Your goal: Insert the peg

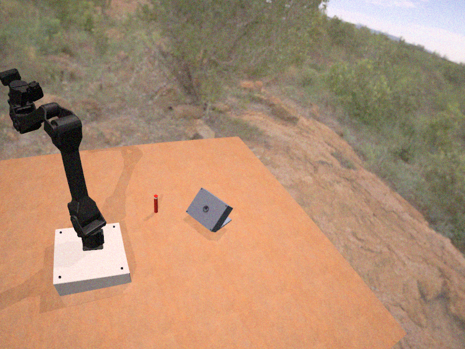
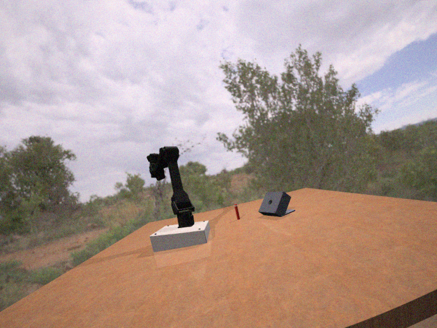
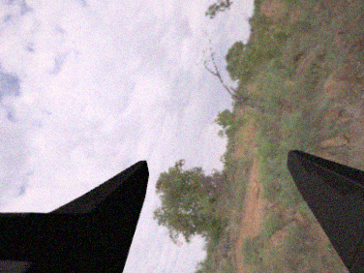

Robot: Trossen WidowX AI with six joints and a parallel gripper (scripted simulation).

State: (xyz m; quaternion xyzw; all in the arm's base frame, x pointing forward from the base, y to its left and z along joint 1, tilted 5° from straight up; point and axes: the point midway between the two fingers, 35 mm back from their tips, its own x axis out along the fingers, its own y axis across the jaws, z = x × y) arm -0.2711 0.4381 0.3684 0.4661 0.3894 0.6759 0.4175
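Now: gripper tip 49 cm short of the round red peg, 34 cm to the left of it and 36 cm above it. Also, from my gripper tip: grey sloped panel: 68 cm ahead, 41 cm to the right, 37 cm below.
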